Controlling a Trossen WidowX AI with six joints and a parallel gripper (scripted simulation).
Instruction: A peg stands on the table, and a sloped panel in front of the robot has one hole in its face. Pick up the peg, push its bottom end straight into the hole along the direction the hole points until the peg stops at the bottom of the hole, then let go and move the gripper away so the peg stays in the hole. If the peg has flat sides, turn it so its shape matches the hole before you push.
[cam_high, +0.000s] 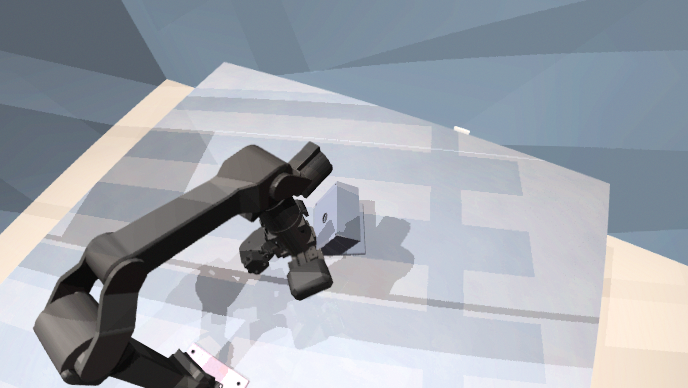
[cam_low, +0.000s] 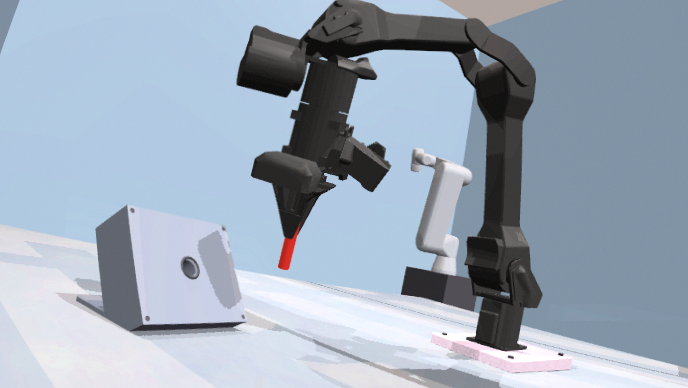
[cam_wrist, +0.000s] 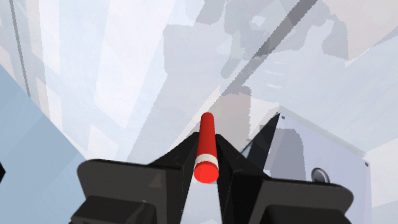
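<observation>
Now: gripper tip 140 mm short of the grey sloped panel, 60 mm above it and 20 mm to the right of it. The rest, counted from my gripper tip: red round peg: 20 mm above.
</observation>
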